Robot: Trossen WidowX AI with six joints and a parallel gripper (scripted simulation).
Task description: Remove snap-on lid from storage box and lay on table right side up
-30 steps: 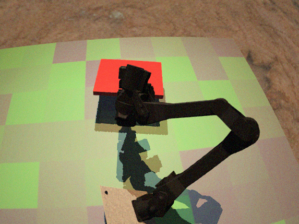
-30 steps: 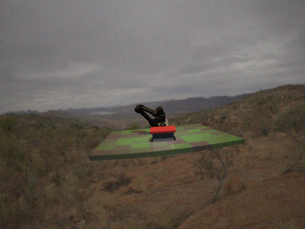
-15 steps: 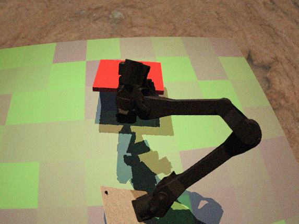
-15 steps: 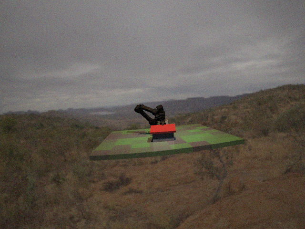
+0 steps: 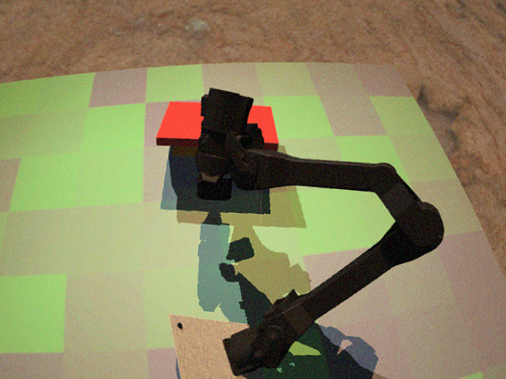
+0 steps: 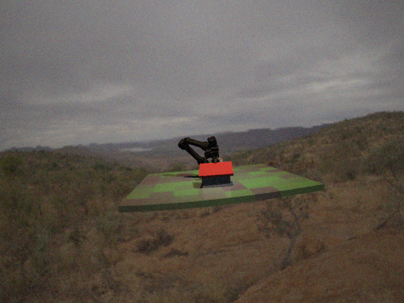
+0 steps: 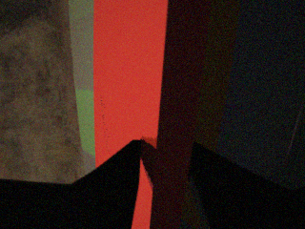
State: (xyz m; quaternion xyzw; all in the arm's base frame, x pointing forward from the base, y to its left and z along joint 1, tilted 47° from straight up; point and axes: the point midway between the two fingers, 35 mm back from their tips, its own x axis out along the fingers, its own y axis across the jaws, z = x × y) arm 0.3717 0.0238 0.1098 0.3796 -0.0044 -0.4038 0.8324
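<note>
My gripper tip is 70 mm short of the red lid, 20 mm to the left of it and 20 mm above it. From my gripper tip the other things lie so: storage box (90 mm below, 60 mm ahead, 20 mm to the right).
</note>
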